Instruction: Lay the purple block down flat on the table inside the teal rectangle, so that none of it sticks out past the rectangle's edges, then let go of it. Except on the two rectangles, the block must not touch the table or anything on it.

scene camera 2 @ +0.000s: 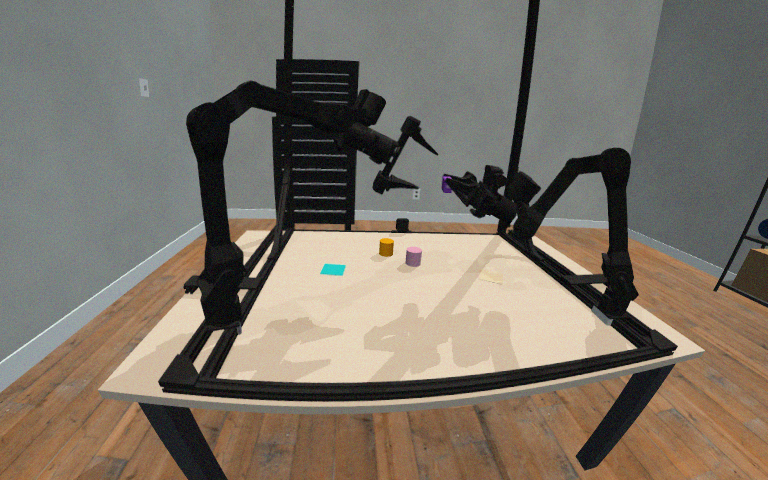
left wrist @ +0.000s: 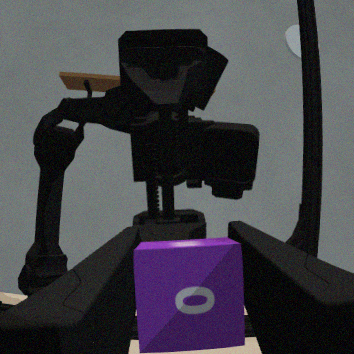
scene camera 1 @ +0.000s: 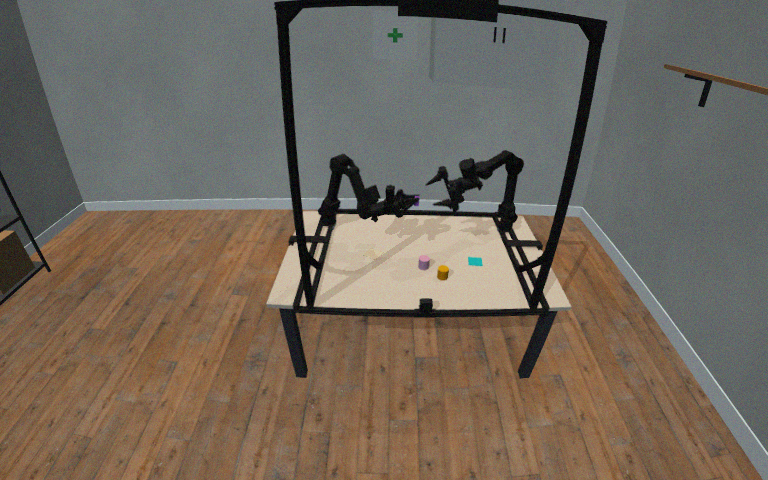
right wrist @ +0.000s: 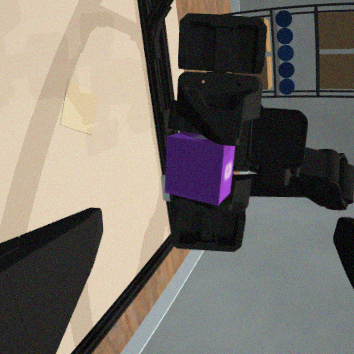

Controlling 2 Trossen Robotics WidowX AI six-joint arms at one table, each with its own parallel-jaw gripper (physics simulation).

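Frame: origin at the left arm's base, x back, y right, z up, level; centimetres.
Where they show: left gripper, fingertip midpoint: (scene camera 2: 444, 177) (left wrist: 183, 235) (scene camera 1: 419, 197) (right wrist: 224, 175); right gripper, fingertip midpoint: (scene camera 2: 428, 171) (left wrist: 168, 200) (scene camera 1: 429, 194) (right wrist: 222, 225); left arm's base, link origin: (scene camera 2: 610, 311) (scene camera 1: 328, 223); right arm's base, link origin: (scene camera 2: 223, 319) (scene camera 1: 505, 228).
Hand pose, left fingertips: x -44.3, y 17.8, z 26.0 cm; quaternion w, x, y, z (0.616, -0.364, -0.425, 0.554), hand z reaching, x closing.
Things, the pixels of their top centre, and the offset from my left fingertips. "spot": a spot on its surface instead.
- purple block, top centre: (left wrist: 192, 236) (right wrist: 231, 167) (scene camera 2: 447, 177) dx +0.9, dy +0.2, dz +0.1 cm
- teal rectangle, surface spot: (scene camera 2: 333, 269) (scene camera 1: 475, 261) spot: dx -27.0, dy +3.4, dz -27.8 cm
- pink cylinder, top centre: (scene camera 2: 414, 249) (scene camera 1: 424, 258) dx -4.0, dy +10.1, dz -23.4 cm
- orange cylinder, top centre: (scene camera 2: 386, 240) (scene camera 1: 443, 268) dx -12.1, dy +16.3, dz -23.4 cm
- pale yellow rectangle, surface spot: (right wrist: 80, 110) (scene camera 2: 491, 277) spot: dx +18.7, dy +2.8, dz -27.8 cm
The purple block (scene camera 1: 416, 199) (scene camera 2: 446, 185) (left wrist: 190, 270) (right wrist: 195, 170) is held high above the table by my left gripper (scene camera 1: 415, 199) (scene camera 2: 451, 183) (left wrist: 183, 235), which is shut on it. A grey ring mark shows on its face in the left wrist view. My right gripper (scene camera 1: 431, 194) (scene camera 2: 427, 170) is open and empty, its spread fingers pointing toward the block with a gap between. The teal rectangle (scene camera 1: 475, 261) (scene camera 2: 333, 269) lies flat on the table, below and to the right of both grippers in scene camera 1.
A pink cylinder (scene camera 1: 424, 262) (scene camera 2: 414, 256) and an orange cylinder (scene camera 1: 442, 272) (scene camera 2: 386, 247) stand near each other on the table, beside the teal rectangle. A pale yellow rectangle (scene camera 2: 491, 276) (right wrist: 80, 110) lies on the left arm's side. Black frame posts rise around the table.
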